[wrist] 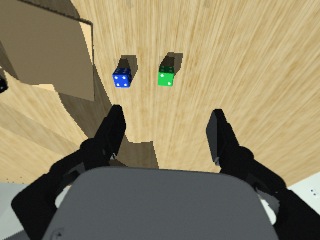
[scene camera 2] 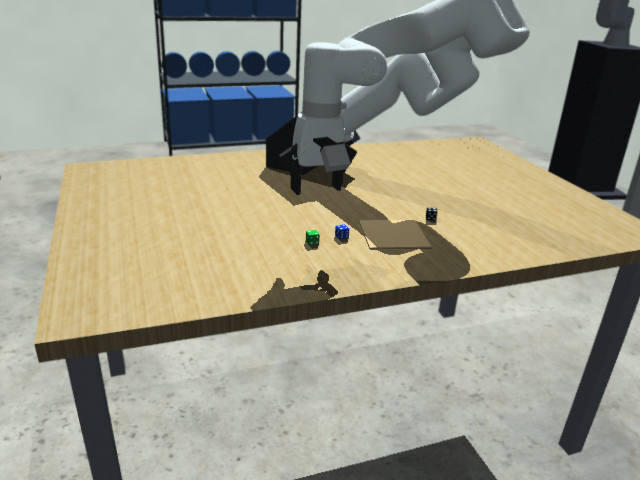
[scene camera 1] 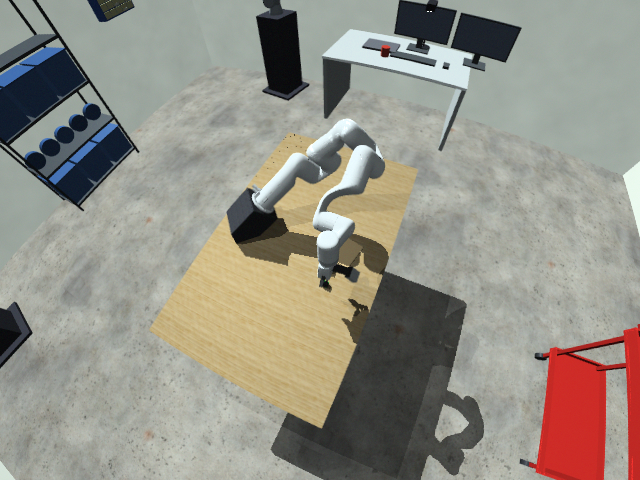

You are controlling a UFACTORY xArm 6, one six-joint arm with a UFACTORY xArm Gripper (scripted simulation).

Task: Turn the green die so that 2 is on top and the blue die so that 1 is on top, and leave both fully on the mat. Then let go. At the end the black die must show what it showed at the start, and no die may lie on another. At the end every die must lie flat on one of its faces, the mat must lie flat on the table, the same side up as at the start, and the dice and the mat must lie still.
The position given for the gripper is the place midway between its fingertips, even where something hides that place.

Observation:
In view: the gripper (wrist: 166, 117) and a tan mat (scene camera 2: 380, 234).

